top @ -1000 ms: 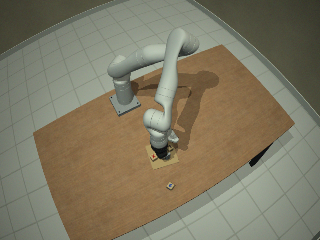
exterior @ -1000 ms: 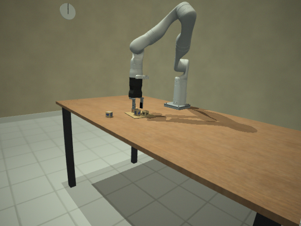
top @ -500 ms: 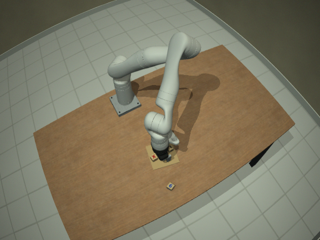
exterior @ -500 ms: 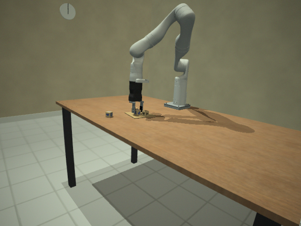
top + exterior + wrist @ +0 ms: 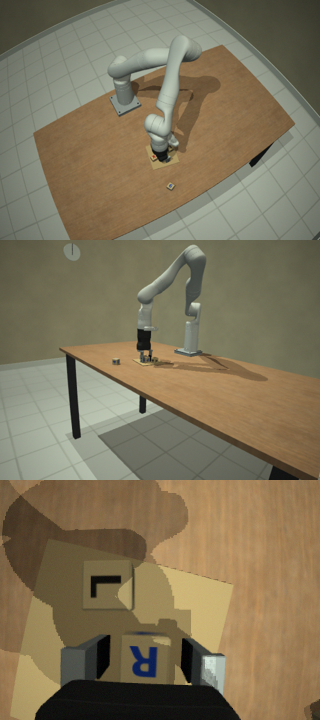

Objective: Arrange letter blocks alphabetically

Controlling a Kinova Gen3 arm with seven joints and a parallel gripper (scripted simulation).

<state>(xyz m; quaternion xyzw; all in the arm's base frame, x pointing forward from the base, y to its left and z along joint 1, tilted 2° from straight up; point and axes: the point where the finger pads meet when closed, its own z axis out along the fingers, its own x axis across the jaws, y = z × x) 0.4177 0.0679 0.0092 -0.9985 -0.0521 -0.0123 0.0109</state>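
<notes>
Right now my hand is 2 cm past the mat, 1 cm to the left of it and 2 cm above it. From my hand the other things lie so: block: 16 cm ahead, 4 cm to the right, 1 cm below.
</notes>
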